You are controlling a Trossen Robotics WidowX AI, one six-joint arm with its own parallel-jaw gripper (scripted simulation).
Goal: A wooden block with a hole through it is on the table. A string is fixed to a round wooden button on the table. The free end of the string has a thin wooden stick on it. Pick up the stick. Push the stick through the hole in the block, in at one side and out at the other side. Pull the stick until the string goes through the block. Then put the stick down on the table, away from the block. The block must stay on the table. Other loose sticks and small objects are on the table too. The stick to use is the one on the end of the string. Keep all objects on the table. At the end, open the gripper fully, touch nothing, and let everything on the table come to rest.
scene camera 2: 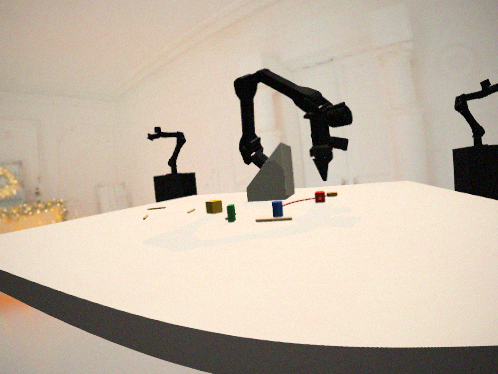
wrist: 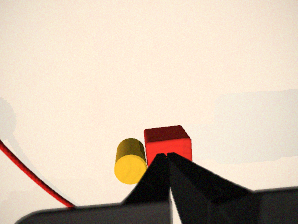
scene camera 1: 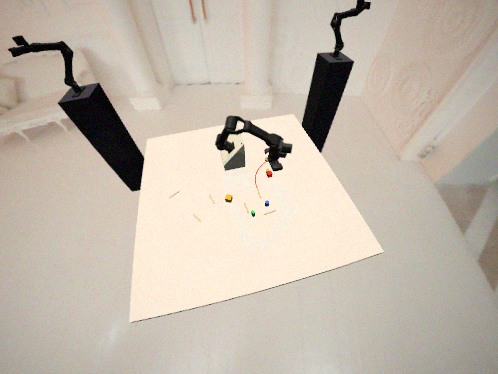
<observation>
My gripper (scene camera 2: 325, 181) is shut, holding nothing. Also in view: a red block (wrist: 167, 139) and a yellow round button (wrist: 130, 164).
My gripper is seen too in the wrist view (wrist: 165, 161).
</observation>
